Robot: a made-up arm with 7 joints.
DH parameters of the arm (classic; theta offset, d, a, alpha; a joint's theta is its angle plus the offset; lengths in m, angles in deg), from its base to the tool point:
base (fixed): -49.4 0 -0.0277 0
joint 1: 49.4 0.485 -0.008 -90
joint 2: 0 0.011 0.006 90
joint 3: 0 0.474 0.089 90
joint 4: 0 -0.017 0.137 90
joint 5: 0 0.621 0.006 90
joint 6: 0 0.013 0.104 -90
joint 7: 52.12 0 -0.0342 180
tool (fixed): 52.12 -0.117 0 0
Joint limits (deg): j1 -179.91..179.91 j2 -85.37..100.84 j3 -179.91..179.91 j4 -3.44..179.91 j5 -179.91..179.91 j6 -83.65..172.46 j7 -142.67..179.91
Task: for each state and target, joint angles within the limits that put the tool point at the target. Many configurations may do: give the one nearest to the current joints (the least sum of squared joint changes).
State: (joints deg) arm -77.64 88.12 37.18 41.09 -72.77 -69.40 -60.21
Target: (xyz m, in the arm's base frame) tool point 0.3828 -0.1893 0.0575
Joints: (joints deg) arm -90.89 78.19 26.23 38.38 -73.85 -74.86 -60.12
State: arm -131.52 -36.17 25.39 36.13 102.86 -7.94 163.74
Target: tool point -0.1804 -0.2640 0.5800
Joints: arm -123.81 -47.92 30.67 9.25 114.62 -23.07 165.30
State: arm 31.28 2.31 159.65 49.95 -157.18 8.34 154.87
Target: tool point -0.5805 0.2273 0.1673
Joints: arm 12.67 -29.13 147.33 45.48 -158.54 16.41 154.18
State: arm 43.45 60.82 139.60 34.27 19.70 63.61 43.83
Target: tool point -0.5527 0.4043 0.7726
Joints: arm 35.40 56.13 114.52 43.08 20.06 58.16 45.36
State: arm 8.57 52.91 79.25 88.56 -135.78 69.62 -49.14
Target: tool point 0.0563 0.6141 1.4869
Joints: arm 7.63 28.50 125.17 115.13 -141.24 72.31 -51.55
